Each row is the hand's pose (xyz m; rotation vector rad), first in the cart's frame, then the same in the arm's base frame.
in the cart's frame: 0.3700 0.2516 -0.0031 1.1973 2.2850 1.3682
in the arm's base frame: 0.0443 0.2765 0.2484 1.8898 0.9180 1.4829
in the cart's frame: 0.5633 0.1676 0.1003 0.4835 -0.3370 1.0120
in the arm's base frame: 0.0453 0.0441 0.2818 0.5744 -0.8799 -0.0335
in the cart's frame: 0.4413 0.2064 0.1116 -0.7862 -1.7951 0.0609
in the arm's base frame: 0.0065 0.1601 0.3212 -1.2485 -1.2836 -1.0853
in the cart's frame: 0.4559 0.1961 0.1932 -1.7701 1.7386 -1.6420
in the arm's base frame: -0.0227 0.1172 0.3867 0.4952 -2.8013 1.2899
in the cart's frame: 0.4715 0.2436 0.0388 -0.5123 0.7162 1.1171
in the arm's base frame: 0.0770 0.1740 0.2720 0.1958 0.4258 0.2591
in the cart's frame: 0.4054 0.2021 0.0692 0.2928 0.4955 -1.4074
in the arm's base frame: -0.0007 0.2021 0.2853 1.1694 0.5828 -2.1893
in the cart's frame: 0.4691 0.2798 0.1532 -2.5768 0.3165 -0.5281
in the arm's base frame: 0.0630 0.1551 0.3896 -1.7344 1.4958 -0.8470
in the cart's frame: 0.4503 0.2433 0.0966 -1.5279 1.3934 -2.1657
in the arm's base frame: 0.0450 0.1733 0.3245 0.3876 -2.3208 1.6694
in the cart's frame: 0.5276 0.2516 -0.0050 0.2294 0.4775 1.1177
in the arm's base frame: 0.1285 0.1442 0.2320 0.7124 -0.1005 0.2299
